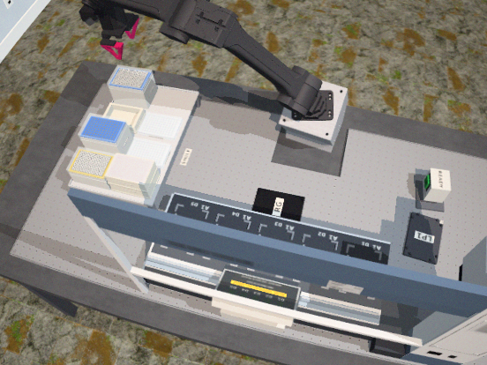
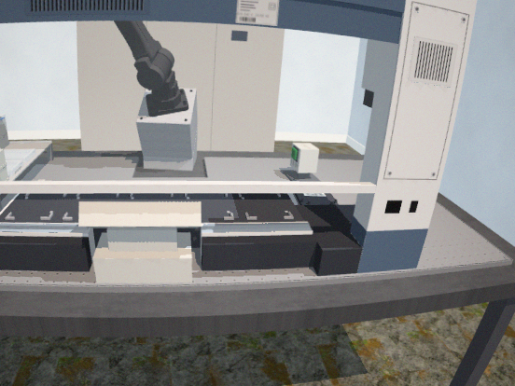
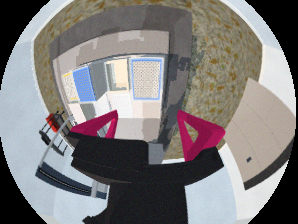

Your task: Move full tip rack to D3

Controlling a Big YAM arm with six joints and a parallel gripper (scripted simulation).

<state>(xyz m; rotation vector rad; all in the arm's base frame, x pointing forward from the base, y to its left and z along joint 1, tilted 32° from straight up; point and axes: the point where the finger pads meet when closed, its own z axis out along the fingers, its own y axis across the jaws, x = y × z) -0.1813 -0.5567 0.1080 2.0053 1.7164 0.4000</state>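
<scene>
The blue-framed tip rack lies 10 mm to the right of my hand and 160 mm below it. From my hand the other things lie so: shelf 170 mm ahead, 10 mm to the left, 230 mm below; then cream reservoir 110 mm ahead, 40 mm to the right, 220 mm below; then clear flat piece 240 mm ahead, 70 mm to the left, 220 mm below.
</scene>
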